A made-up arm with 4 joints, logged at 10 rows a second.
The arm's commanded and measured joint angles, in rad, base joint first. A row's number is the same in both.
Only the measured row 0 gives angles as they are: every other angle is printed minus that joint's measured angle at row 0.
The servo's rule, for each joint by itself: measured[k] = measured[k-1] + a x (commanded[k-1-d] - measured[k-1]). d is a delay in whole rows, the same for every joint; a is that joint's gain. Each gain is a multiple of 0.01, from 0.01 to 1. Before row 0 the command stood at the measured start. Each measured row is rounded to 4 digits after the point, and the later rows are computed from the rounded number. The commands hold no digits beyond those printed.
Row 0, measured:
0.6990, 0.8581, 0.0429, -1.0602
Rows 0 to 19, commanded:
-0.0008, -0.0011, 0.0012, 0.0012
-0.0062, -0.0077, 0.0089, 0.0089
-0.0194, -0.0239, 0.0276, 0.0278
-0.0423, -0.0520, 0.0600, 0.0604
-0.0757, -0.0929, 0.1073, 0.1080
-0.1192, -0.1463, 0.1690, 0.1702
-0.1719, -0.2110, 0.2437, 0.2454
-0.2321, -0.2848, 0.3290, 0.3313
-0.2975, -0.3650, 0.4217, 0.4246
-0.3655, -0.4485, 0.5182, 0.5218
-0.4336, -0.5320, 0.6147, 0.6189
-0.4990, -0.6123, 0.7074, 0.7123
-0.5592, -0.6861, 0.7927, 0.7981
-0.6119, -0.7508, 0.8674, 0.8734
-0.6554, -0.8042, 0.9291, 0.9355
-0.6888, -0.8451, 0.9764, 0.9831
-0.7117, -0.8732, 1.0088, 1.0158
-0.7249, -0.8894, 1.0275, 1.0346
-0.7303, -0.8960, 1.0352, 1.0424
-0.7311, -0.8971, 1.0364, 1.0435
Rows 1 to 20, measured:
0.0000, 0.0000, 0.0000, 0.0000
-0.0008, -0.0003, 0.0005, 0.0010
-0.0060, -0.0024, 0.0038, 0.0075
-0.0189, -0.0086, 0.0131, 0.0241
-0.0414, -0.0212, 0.0314, 0.0539
-0.0743, -0.0420, 0.0610, 0.0983
-0.1174, -0.0722, 0.1031, 0.1573
-0.1697, -0.1125, 0.1579, 0.2295
-0.2296, -0.1625, 0.2246, 0.3130
-0.2948, -0.2212, 0.3015, 0.4045
-0.3627, -0.2871, 0.3860, 0.5007
-0.4308, -0.3581, 0.4752, 0.5976
-0.4963, -0.4318, 0.5658, 0.6917
-0.5567, -0.5055, 0.6543, 0.7789
-0.6097, -0.5766, 0.7374, 0.8564
-0.6536, -0.6426, 0.8122, 0.9213
-0.6874, -0.7013, 0.8762, 0.9720
-0.7107, -0.7512, 0.9279, 1.0079
-0.7243, -0.7913, 0.9667, 1.0298
-0.7301, -0.8217, 0.9934, 1.0401
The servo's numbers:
d 1
a 0.96 0.29 0.39 0.82

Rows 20 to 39, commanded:
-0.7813, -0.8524, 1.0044, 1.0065
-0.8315, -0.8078, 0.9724, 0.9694
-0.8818, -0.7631, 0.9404, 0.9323
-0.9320, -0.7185, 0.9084, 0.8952
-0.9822, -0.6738, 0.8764, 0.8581
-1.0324, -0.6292, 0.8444, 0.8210
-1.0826, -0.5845, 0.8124, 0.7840
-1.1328, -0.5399, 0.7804, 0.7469
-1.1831, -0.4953, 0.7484, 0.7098
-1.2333, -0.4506, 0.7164, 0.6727
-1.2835, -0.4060, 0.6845, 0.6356
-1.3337, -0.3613, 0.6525, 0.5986
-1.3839, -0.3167, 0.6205, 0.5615
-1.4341, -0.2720, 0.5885, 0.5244
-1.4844, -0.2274, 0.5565, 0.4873
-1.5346, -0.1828, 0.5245, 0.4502
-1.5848, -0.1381, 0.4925, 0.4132
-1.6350, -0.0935, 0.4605, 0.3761
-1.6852, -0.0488, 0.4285, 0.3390
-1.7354, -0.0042, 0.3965, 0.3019
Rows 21 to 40, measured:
-0.7311, -0.8436, 1.0102, 1.0429
-0.7793, -0.8462, 1.0079, 1.0131
-0.8294, -0.8351, 0.9941, 0.9773
-0.8797, -0.8142, 0.9732, 0.9404
-0.9299, -0.7864, 0.9479, 0.9033
-0.9801, -0.7537, 0.9200, 0.8662
-1.0303, -0.7176, 0.8905, 0.8291
-1.0805, -0.6790, 0.8600, 0.7921
-1.1307, -0.6387, 0.8290, 0.7550
-1.1810, -0.5971, 0.7976, 0.7179
-1.2312, -0.5546, 0.7659, 0.6808
-1.2814, -0.5115, 0.7342, 0.6437
-1.3316, -0.4679, 0.7023, 0.6067
-1.3818, -0.4241, 0.6704, 0.5696
-1.4320, -0.3800, 0.6385, 0.5325
-1.4823, -0.3357, 0.6065, 0.4954
-1.5325, -0.2914, 0.5745, 0.4583
-1.5827, -0.2469, 0.5425, 0.4213
-1.6329, -0.2024, 0.5105, 0.3842
-1.6831, -0.1579, 0.4785, 0.3471

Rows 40 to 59, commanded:
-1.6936, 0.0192, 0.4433, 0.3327
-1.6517, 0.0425, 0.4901, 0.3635
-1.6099, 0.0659, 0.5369, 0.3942
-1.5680, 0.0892, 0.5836, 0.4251
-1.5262, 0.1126, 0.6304, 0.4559
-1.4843, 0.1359, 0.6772, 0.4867
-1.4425, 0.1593, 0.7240, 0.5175
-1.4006, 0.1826, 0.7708, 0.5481
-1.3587, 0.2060, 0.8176, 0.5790
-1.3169, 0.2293, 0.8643, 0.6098
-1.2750, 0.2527, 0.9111, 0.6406
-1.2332, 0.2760, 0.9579, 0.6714
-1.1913, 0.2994, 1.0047, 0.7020
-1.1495, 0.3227, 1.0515, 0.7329
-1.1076, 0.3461, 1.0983, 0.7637
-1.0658, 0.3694, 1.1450, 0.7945
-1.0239, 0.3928, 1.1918, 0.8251
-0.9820, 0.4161, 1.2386, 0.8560
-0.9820, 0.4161, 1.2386, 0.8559
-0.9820, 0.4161, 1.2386, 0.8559
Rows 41 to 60, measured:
-1.7333, -0.1133, 0.4465, 0.3100
-1.6952, -0.0749, 0.4453, 0.3286
-1.6534, -0.0409, 0.4628, 0.3572
-1.6116, -0.0099, 0.4917, 0.3875
-1.5697, 0.0188, 0.5275, 0.4183
-1.5279, 0.0460, 0.5676, 0.4491
-1.4860, 0.0721, 0.6103, 0.4799
-1.4442, 0.0974, 0.6546, 0.5107
-1.4023, 0.1221, 0.6999, 0.5414
-1.3604, 0.1464, 0.7458, 0.5722
-1.3186, 0.1704, 0.7920, 0.6030
-1.2767, 0.1943, 0.8384, 0.6338
-1.2349, 0.2180, 0.8850, 0.6646
-1.1930, 0.2416, 0.9317, 0.6953
-1.1512, 0.2651, 0.9784, 0.7261
-1.1093, 0.2886, 1.0252, 0.7569
-1.0675, 0.3120, 1.0719, 0.7877
-1.0256, 0.3354, 1.1187, 0.8184
-0.9837, 0.3588, 1.1655, 0.8492
-0.9821, 0.3754, 1.1940, 0.8547

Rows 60 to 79, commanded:
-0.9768, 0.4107, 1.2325, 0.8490
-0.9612, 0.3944, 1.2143, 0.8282
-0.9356, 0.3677, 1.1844, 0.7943
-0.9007, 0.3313, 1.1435, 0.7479
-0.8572, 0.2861, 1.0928, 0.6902
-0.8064, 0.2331, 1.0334, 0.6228
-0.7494, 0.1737, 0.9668, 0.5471
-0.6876, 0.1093, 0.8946, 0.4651
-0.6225, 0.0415, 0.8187, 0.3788
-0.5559, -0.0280, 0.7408, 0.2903
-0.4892, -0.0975, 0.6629, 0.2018
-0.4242, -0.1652, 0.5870, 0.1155
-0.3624, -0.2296, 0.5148, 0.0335
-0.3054, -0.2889, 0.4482, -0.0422
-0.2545, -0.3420, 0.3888, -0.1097
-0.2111, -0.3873, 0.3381, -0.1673
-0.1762, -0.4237, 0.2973, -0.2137
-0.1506, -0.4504, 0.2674, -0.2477
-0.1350, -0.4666, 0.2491, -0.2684
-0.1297, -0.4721, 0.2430, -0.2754
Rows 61 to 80, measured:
-0.9820, 0.3872, 1.2114, 0.8557
-0.9770, 0.3940, 1.2196, 0.8502
-0.9618, 0.3941, 1.2175, 0.8322
-0.9366, 0.3864, 1.2046, 0.8011
-0.9021, 0.3704, 1.1808, 0.7575
-0.8590, 0.3460, 1.1465, 0.7023
-0.8085, 0.3133, 1.1024, 0.6371
-0.7518, 0.2728, 1.0495, 0.5633
-0.6902, 0.2254, 0.9891, 0.4828
-0.6252, 0.1721, 0.9226, 0.3975
-0.5587, 0.1141, 0.8517, 0.3096
-0.4920, 0.0527, 0.7781, 0.2212
-0.4269, -0.0105, 0.7036, 0.1345
-0.3650, -0.0740, 0.6300, 0.0517
-0.3078, -0.1363, 0.5591, -0.0253
-0.2566, -0.1960, 0.4927, -0.0945
-0.2129, -0.2515, 0.4324, -0.1542
-0.1777, -0.3014, 0.3797, -0.2030
-0.1517, -0.3446, 0.3359, -0.2397
-0.1357, -0.3800, 0.3020, -0.2632

